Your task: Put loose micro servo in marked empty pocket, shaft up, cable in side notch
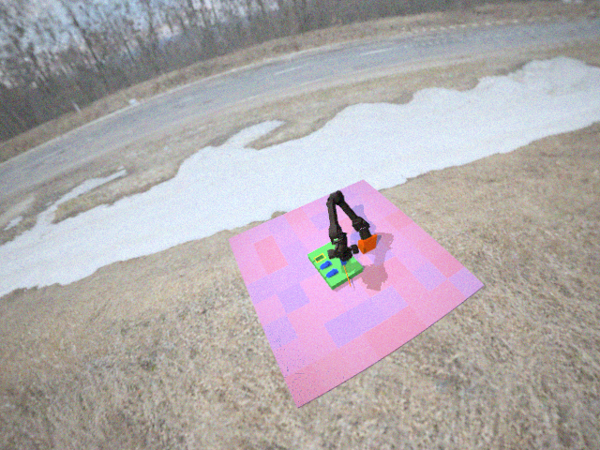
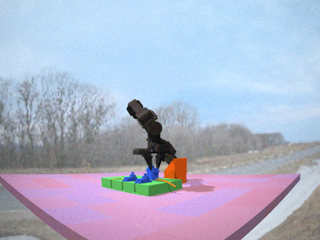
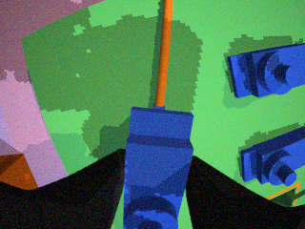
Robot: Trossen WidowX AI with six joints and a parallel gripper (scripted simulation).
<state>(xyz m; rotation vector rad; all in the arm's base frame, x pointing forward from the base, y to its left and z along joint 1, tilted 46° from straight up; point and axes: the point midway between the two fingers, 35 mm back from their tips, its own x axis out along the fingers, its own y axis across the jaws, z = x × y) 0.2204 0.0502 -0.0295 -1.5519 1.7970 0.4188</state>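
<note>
Now: gripper tip 7 cm above the green deck and 5 cm to the left of it.
</note>
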